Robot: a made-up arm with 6 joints. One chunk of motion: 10 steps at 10 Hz.
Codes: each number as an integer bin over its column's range. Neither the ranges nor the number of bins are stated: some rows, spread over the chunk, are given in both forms.
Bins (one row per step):
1: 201 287 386 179 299 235
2: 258 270 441 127 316 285
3: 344 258 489 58 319 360
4: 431 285 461 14 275 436
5: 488 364 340 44 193 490
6: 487 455 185 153 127 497
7: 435 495 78 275 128 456
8: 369 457 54 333 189 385
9: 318 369 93 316 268 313
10: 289 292 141 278 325 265
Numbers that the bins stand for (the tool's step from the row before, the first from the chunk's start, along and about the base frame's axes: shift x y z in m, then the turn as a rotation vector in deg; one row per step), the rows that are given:
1: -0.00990 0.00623 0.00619 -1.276 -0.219 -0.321
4: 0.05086 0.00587 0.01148 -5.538 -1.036 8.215
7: 0.05192 0.04409 -0.01550 1.204 -6.041 9.064
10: 0.01335 0.00714 -0.01107 1.281 0.667 0.953
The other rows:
2: 0.00516 0.00314 0.01007 -2.619 0.360 1.803
3: 0.02788 0.00095 0.01345 -4.402 0.462 4.988
5: 0.06592 0.02025 0.00295 -4.763 -3.828 10.508
6: 0.06566 0.03681 -0.00797 -1.948 -6.076 10.805
8: 0.03449 0.03717 -0.01720 2.702 -3.964 6.049
9: 0.02101 0.02116 -0.01445 2.263 -1.274 2.992

